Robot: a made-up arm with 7 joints. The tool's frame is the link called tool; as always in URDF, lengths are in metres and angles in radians. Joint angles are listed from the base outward.
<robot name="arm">
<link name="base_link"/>
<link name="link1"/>
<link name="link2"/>
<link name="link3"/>
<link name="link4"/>
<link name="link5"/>
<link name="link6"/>
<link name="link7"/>
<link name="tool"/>
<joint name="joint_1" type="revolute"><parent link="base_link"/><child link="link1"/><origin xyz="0.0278 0.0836 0.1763" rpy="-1.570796 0 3.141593"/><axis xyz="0 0 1"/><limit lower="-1.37" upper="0.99"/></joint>
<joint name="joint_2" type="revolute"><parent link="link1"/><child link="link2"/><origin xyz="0.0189 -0.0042 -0.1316" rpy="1.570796 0 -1.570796"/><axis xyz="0 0 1"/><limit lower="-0.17" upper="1.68"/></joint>
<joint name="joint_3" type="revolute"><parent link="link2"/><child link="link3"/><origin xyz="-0.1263 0.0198 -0.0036" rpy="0 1.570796 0"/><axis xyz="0 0 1"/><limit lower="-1.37" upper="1.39"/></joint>
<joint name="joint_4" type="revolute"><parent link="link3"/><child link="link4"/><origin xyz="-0.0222 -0.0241 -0.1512" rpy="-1.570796 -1.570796 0"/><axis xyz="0 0 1"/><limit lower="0.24" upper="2.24"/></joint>
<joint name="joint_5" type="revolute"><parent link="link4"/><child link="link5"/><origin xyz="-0.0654 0.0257 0.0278" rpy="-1.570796 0 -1.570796"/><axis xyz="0 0 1"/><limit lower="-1.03" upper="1.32"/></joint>
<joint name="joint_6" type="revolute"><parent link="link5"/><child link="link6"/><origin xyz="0.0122 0.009 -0.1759" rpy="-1.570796 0 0"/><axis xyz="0 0 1"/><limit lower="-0.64" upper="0.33"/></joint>
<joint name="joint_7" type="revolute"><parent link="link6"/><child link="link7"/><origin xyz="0.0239 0.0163 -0.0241" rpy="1.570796 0 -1.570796"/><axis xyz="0 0 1"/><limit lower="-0.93" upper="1.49"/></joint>
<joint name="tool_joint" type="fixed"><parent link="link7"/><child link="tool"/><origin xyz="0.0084 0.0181 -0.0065" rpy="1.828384 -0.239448 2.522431"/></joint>
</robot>
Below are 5 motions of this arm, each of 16 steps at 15 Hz.
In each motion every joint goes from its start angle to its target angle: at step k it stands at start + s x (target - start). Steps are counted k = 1, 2, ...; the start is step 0. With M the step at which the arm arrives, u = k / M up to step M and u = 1 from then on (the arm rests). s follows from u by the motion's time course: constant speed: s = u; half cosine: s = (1 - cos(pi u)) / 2; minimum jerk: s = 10 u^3 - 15 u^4 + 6 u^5.
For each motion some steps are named. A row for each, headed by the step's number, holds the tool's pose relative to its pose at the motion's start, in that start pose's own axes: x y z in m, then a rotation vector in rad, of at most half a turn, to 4 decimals.
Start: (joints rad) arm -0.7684 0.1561 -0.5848 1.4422 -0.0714 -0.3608 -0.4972
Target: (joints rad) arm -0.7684 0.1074 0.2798 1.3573 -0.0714 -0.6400 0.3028
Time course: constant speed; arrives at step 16
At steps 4, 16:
4: 0.0468 0.0020 0.0279 -0.0122 -0.0221 -0.0537
16: 0.1305 0.0214 0.1577 0.0749 -0.1113 -0.2203

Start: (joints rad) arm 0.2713 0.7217 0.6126 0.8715 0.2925 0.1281 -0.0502
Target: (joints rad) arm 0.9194 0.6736 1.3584 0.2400 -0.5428 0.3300 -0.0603
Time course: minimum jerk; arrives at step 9
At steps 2, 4, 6, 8, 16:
2: 0.0072 -0.0033 0.0016 -0.0154 -0.0406 0.0426
4: 0.0288 -0.0063 -0.0051 -0.0561 -0.1278 0.2642
6: 0.0279 -0.0092 -0.0500 -0.0526 -0.0357 0.5462
8: 0.0126 -0.0220 -0.0846 -0.0335 0.0872 0.6518
16: 0.0114 -0.0232 -0.0867 -0.0322 0.0956 0.6567

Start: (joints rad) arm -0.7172 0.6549 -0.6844 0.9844 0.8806 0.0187 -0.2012
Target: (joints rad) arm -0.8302 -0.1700 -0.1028 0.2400 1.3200 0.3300 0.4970
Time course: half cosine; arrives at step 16
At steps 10, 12, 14, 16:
10: -0.0316 0.1281 -0.1411 -0.4247 0.7198 0.7875
12: -0.0699 0.1690 -0.1808 -0.5696 0.8898 0.9811
14: -0.1041 0.1955 -0.2067 -0.6775 0.9948 1.1127
16: -0.1178 0.2044 -0.2154 -0.7176 1.0295 1.1593

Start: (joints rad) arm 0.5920 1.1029 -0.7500 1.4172 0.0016 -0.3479 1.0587
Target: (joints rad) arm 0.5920 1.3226 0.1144 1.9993 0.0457 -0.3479 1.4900
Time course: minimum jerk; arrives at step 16
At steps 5, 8, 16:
5: -0.0303 -0.0034 0.0464 0.0721 -0.0959 -0.0201
8: -0.0987 -0.0220 0.1161 0.2546 -0.2490 -0.0272
16: -0.2188 -0.0857 0.1752 0.6454 -0.4221 0.0593

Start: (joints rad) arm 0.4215 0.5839 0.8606 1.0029 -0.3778 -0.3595 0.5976
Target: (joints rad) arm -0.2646 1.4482 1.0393 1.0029 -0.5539 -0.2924 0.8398
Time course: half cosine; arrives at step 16
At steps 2, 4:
2: 0.0030 0.0046 0.0127 0.0466 -0.0033 -0.0026
4: 0.0114 0.0131 0.0490 0.1789 -0.0112 -0.0123

